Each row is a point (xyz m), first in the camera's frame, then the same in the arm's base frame.
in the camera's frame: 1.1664 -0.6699 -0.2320
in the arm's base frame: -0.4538 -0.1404 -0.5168
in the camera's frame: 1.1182 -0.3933 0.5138
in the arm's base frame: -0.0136 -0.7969 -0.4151
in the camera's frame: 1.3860 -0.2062 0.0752
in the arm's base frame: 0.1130 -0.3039 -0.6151
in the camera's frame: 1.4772 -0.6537 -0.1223
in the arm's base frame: -0.3338 -0.2148 -0.8151
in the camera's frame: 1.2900 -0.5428 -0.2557
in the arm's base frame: -0.3109 -0.0754 -0.6025
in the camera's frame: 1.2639 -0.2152 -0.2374
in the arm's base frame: -0.0066 -0.0151 -0.4925
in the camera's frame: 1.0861 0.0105 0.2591
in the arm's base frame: 0.2895 -0.4548 -0.2733
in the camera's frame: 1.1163 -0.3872 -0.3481
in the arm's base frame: -0.2322 0.0365 -0.3923
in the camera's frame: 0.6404 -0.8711 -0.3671
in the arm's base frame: -0.8060 -0.1059 -0.0583
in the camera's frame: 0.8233 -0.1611 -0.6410
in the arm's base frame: -0.1691 0.3488 -0.0440
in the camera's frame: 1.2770 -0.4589 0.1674
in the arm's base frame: -0.1258 -0.4645 -0.5776
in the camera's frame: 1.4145 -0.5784 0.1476
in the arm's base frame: -0.2088 -0.4625 -0.7410
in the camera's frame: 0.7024 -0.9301 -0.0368
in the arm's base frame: -0.7601 -0.4338 -0.1410
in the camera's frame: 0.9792 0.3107 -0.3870
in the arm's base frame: 0.3758 0.2330 -0.0775
